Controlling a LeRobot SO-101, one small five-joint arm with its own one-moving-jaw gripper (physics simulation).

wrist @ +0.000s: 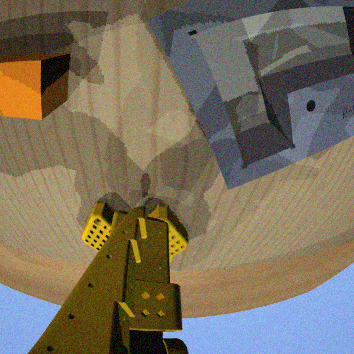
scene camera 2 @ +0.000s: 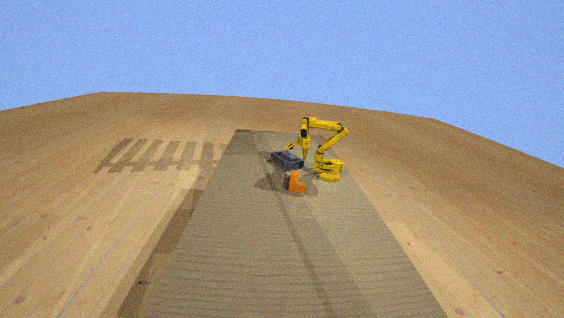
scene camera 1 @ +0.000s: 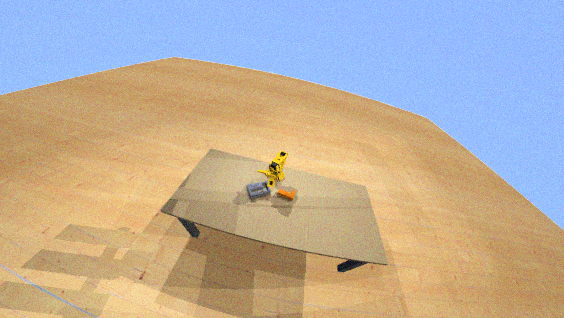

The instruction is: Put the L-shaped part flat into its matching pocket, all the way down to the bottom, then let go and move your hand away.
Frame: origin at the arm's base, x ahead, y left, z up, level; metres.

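Seen in the pictures: hand, its tool point: (wrist: pixel 145 218) (scene camera 2: pixel 304 158); arm's base, origin of its link: (scene camera 2: pixel 323 175).
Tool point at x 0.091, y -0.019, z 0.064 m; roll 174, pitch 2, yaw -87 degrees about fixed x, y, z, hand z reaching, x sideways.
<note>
Pixels of each thing's top centre, then the offset from my tool point to it. Level surfaces: height alone.
- orange L-shaped part, centre of its top: (scene camera 2: pixel 298 177) (scene camera 1: pixel 287 191) dx +0.035, dy +0.111, dz -0.034 m
- grey pocket block, centre of its top: (wrist: pixel 330 74) (scene camera 2: pixel 287 156) (scene camera 1: pixel 258 187) dx +0.065, dy -0.079, dz -0.027 m
- table, height of its surface: dz -0.064 m
The orange L-shaped part (scene camera 1: pixel 286 193) (scene camera 2: pixel 295 183) lies flat on the table, apart from the grey pocket block (scene camera 1: pixel 253 188) (scene camera 2: pixel 286 159). In the wrist view the part (wrist: pixel 22 88) is at the left edge and the block (wrist: pixel 182 60) fills the upper right, with its L-shaped pocket empty. My gripper (scene camera 1: pixel 270 182) (scene camera 2: pixel 298 152) (wrist: pixel 143 201) hangs low over the table between the block and the part, closer to the block. It is fully open and holds nothing; only the fixed jaw shows in the wrist view.
The yellow arm's base (scene camera 2: pixel 329 170) stands on the table (scene camera 1: pixel 315 229) (scene camera 2: pixel 256 257) just behind the part. The table stands on a wooden floor (scene camera 1: pixel 98 138). The table's near edge curves below the jaw in the wrist view.
</note>
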